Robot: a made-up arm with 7 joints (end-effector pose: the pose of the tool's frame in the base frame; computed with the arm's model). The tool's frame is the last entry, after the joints.
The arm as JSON. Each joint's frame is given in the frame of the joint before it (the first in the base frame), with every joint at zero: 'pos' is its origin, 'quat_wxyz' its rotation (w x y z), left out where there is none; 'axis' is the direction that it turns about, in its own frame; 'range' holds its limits. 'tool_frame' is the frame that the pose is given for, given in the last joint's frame.
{
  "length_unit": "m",
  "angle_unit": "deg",
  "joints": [
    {
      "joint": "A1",
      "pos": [
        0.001,
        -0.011,
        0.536
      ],
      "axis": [
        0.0,
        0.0,
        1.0
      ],
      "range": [
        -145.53,
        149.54
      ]
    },
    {
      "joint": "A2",
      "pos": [
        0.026,
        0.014,
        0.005
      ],
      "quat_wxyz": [
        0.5,
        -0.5,
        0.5,
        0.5
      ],
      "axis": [
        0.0,
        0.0,
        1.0
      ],
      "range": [
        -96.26,
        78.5
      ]
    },
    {
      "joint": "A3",
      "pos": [
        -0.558,
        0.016,
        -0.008
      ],
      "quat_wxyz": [
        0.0,
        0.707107,
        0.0,
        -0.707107
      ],
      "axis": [
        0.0,
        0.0,
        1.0
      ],
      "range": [
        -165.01,
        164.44
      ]
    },
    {
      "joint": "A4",
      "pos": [
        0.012,
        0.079,
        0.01
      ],
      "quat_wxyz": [
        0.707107,
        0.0,
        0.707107,
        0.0
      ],
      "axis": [
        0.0,
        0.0,
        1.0
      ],
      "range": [
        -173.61,
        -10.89
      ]
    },
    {
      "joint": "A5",
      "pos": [
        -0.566,
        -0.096,
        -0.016
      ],
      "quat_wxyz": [
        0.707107,
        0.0,
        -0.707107,
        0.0
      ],
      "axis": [
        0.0,
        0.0,
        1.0
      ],
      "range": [
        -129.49,
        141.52
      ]
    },
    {
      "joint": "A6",
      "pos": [
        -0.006,
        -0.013,
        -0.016
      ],
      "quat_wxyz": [
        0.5,
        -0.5,
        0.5,
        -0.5
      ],
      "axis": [
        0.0,
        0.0,
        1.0
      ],
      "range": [
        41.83,
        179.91
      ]
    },
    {
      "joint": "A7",
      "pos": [
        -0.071,
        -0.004,
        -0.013
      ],
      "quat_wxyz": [
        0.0,
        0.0,
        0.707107,
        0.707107
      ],
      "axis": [
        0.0,
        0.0,
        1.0
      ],
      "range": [
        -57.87,
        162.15
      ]
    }
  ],
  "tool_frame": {
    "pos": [
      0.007,
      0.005,
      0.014
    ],
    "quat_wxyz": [
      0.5,
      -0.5,
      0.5,
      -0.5
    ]
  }
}
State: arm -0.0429 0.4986 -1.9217 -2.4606 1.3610 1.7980 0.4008
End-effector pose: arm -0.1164 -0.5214 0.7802 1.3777 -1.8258 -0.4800
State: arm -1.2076 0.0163 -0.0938 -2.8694 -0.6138 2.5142 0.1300
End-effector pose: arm 0.1647 -0.3715 0.5608 1.7832 0.8389 0.2943
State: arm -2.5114 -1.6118 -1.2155 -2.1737 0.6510 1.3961 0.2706
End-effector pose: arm -0.1256 0.6311 0.7564 -0.3066 -1.4021 0.2893
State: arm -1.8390 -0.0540 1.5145 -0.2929 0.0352 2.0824 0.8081
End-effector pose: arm 0.1460 0.0120 1.7369 0.3128 -0.7914 1.3016
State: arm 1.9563 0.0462 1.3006 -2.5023 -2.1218 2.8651 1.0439
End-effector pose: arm -0.4616 -0.1159 0.6700 1.4009 0.2671 -0.9635
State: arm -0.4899 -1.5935 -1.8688 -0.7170 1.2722 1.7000 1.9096
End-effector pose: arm -1.1243 0.1657 0.3805 -0.1623 2.1533 -1.2547
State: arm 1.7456 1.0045 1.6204 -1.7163 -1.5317 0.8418 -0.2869
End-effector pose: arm -0.7677 0.3535 0.8467 2.3036 -1.1005 -0.8151
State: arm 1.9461 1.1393 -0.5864 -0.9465 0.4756 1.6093 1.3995
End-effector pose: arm -0.1589 1.1346 0.5824 0.8882 1.3680 1.0097
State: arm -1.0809 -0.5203 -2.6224 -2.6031 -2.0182 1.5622 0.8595
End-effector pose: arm -0.3806 0.2174 0.3979 2.6327 -0.3600 -1.5295
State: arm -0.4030 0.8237 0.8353 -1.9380 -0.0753 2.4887 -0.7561
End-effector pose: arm 0.8512 0.2218 0.5646 0.8377 1.5523 2.4656
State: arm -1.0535 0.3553 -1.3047 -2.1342 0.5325 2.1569 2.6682
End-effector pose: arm -0.4034 -0.5896 0.8243 0.4997 1.8766 1.8015
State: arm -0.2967 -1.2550 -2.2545 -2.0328 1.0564 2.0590 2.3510
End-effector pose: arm -0.6335 -0.3526 0.2317 -0.5173 1.0850 0.3131
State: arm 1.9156 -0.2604 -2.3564 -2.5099 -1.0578 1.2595 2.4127
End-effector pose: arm 0.4463 -0.2336 0.5639 0.3007 0.3624 -1.0110
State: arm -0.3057 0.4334 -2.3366 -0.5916 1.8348 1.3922 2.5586
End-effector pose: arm 0.2096 -0.3188 1.6733 1.1041 -2.5426 -0.3976
